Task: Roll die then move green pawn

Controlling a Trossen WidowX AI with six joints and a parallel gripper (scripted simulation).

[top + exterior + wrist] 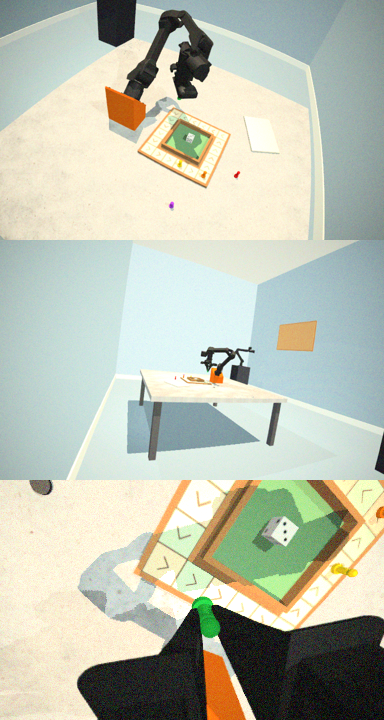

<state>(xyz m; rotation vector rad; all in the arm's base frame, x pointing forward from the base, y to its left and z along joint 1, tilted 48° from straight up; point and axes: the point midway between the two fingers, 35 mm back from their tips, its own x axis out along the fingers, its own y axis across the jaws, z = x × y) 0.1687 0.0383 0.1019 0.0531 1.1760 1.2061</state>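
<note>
Right now the white die is 11 cm ahead of my gripper tip, 6 cm to the right of it and 11 cm below it. Round my gripper tip: orange pawn 23 cm ahead, 18 cm to the right, 11 cm below; then yellow pawn 13 cm ahead, 19 cm to the right, 11 cm below; then green pawn 1 cm above.
</note>
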